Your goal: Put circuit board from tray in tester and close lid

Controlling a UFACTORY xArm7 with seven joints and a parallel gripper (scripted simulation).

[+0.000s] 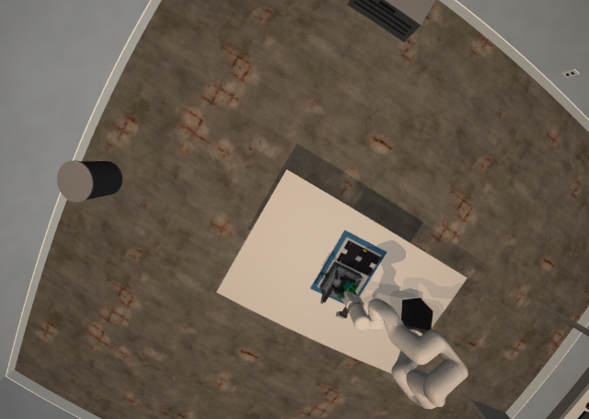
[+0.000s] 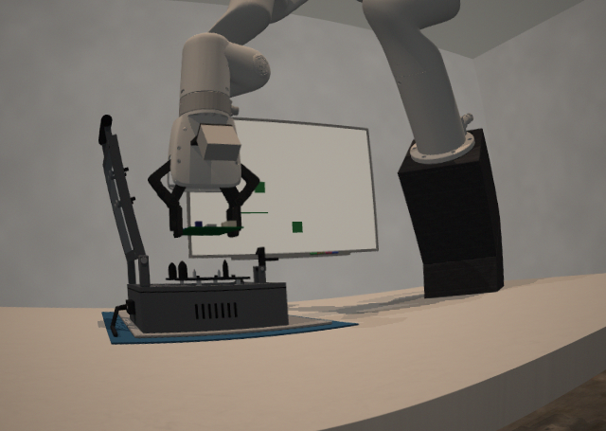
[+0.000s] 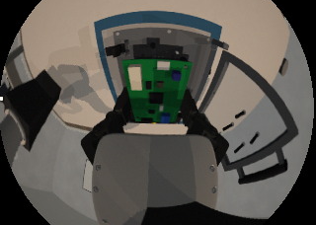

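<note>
My gripper is now 60 mm to the right of the latch hook, 60 mm past it and 50 mm above it. Round my hand: lid (120 mm ahead, 50 mm above, 10 mm to the left); then green circuit board (right at my hand).
</note>
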